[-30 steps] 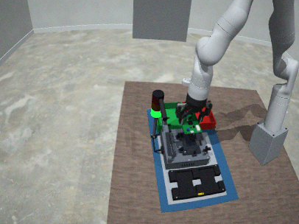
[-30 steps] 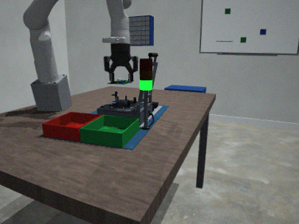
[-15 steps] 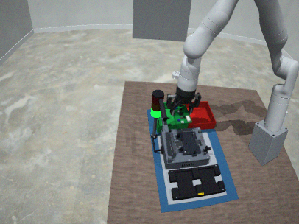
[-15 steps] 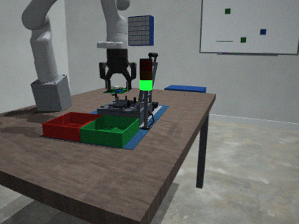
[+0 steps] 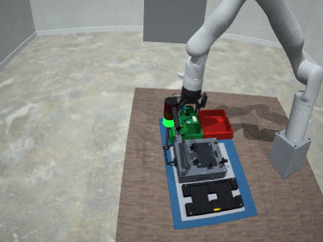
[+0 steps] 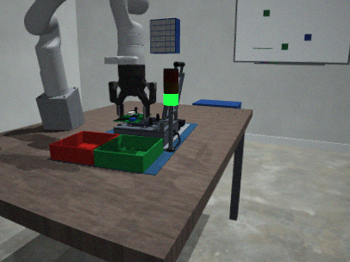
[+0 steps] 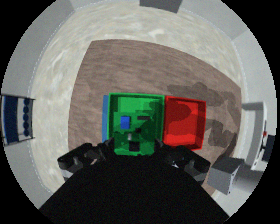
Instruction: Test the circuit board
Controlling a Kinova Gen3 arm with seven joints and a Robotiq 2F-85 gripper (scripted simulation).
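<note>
Right now my hand is 2 cm to the left of the green bin and 11 cm above it. From my hand the other things lie so: green circuit board 1 cm below; clear lid 4 cm ahead, 19 cm to the left, 6 cm above; red bin 14 cm behind, 5 cm to the right, 11 cm below.
</note>
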